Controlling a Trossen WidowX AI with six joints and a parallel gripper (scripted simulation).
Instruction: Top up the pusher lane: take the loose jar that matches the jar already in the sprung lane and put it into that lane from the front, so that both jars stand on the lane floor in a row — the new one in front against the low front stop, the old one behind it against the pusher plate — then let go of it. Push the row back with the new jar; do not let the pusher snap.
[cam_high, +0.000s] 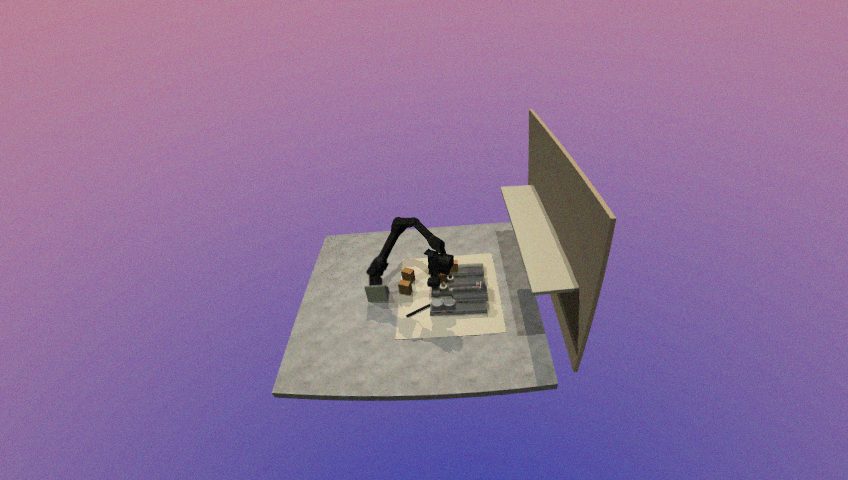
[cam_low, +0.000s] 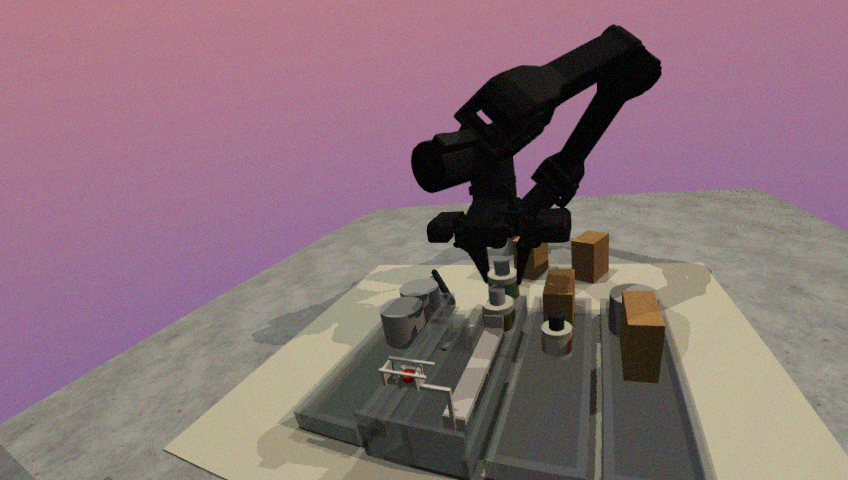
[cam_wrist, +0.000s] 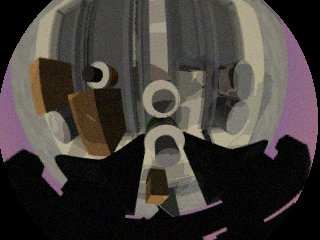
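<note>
My gripper tip is now 15 cm short of the grey rack, 4 cm to the left of it and 4 cm above it. Round my gripper tip: pusher bar (15 cm ahead, 5 cm to the right, 1 cm below); then black stick (10 cm behind, 12 cm to the right, 5 cm below); then shelf (51 cm ahead, 5 cm to the right, 31 cm above).
</note>
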